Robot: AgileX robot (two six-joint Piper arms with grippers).
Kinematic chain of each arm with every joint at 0, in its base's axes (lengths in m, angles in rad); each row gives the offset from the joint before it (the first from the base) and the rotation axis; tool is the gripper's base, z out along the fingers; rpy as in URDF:
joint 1: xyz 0 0 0.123 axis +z
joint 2: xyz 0 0 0 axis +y
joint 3: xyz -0.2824 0 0.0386 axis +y
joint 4: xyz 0.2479 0 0.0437 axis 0.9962 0 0.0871
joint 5: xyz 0 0 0 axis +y
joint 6: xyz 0.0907 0 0.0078 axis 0.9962 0 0.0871
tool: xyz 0 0 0 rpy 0 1.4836 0
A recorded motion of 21 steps. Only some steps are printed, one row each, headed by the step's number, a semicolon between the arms.
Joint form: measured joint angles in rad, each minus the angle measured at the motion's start. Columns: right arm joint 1, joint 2, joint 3, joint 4, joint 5, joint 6; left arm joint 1, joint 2, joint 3, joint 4, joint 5, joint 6.
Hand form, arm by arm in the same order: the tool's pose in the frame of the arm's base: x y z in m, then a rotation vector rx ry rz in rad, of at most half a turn. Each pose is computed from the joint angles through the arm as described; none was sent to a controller.
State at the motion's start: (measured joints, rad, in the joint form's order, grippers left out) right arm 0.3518 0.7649 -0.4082 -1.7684 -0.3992 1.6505; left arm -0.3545 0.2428 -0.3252 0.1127 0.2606 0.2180
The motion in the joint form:
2: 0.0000 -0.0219 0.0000 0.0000 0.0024 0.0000; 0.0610 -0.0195 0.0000 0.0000 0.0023 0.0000
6: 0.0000 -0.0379 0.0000 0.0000 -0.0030 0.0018; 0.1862 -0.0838 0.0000 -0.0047 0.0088 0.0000
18: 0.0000 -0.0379 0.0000 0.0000 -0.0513 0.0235; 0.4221 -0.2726 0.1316 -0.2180 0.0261 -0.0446
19: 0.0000 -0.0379 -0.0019 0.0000 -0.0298 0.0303; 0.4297 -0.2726 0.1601 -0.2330 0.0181 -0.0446
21: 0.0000 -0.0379 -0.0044 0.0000 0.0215 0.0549; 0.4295 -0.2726 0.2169 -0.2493 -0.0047 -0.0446
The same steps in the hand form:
2: 0.1256 0.0827 0.2750 -0.7125 1.7700 0.5164; 0.0640 -0.0166 0.2852 0.4802 1.5715 0.0495
6: 0.1229 0.0822 0.2773 -0.7132 1.7544 0.5205; 0.0552 -0.0067 0.2885 0.3635 1.5449 0.1429
18: 0.1198 0.0852 0.2770 -0.7302 1.7604 0.5779; 0.0397 0.0000 0.2529 0.0273 1.5458 0.0880
19: 0.1213 0.0840 0.2777 -0.7086 1.7631 0.5633; 0.0424 0.0002 0.2444 0.0123 1.5660 0.0787
21: 0.1247 0.0807 0.2790 -0.6497 1.7738 0.5346; 0.0471 0.0004 0.2279 -0.0002 1.5995 0.0627

